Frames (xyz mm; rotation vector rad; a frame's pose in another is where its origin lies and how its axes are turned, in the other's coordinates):
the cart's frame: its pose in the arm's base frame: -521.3 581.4 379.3 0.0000 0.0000 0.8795
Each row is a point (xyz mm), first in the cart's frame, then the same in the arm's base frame.
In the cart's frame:
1: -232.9 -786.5 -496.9
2: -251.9 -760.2 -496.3
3: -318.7 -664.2 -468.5
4: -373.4 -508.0 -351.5
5: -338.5 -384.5 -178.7
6: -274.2 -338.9 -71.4
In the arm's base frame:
1: -63.8 -99.5 -117.6
2: -96.2 -97.3 -117.0
3: -212.8 -87.6 -89.2
4: -368.0 -30.1 27.8
5: -440.9 75.5 200.6
6: -435.0 154.1 307.9

